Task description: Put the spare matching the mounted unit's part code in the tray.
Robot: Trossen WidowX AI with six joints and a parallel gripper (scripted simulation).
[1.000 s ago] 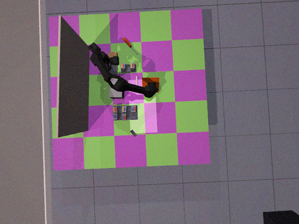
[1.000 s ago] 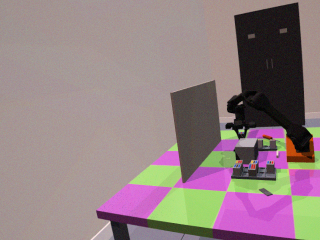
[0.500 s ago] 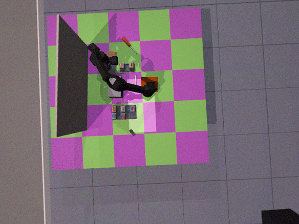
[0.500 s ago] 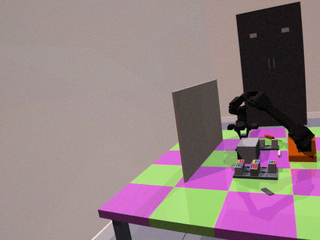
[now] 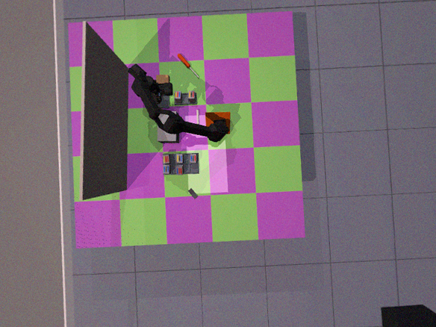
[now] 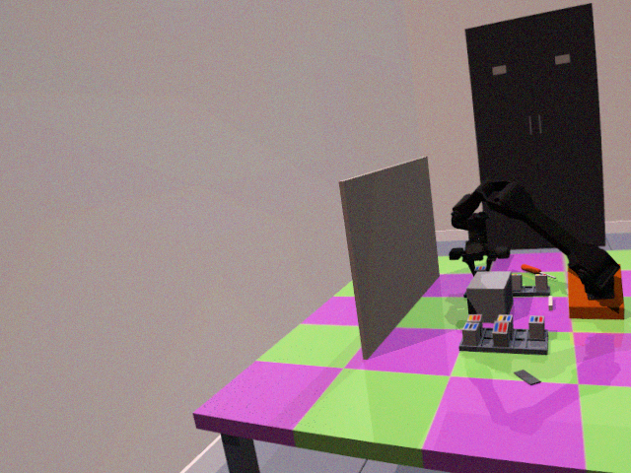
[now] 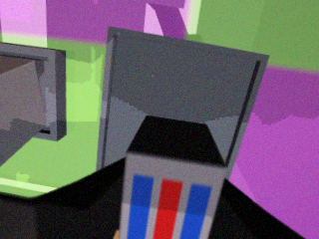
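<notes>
Right now the dark tray is 4 cm below my gripper tip. The rest, counted from my gripper tip: tall grey panel: 21 cm ahead, 18 cm above, 17 cm to the left; then cardboard box: 9 cm to the right, 3 cm below, 2 cm behind; then unit: 20 cm to the left, 5 cm behind, 1 cm above.
</notes>
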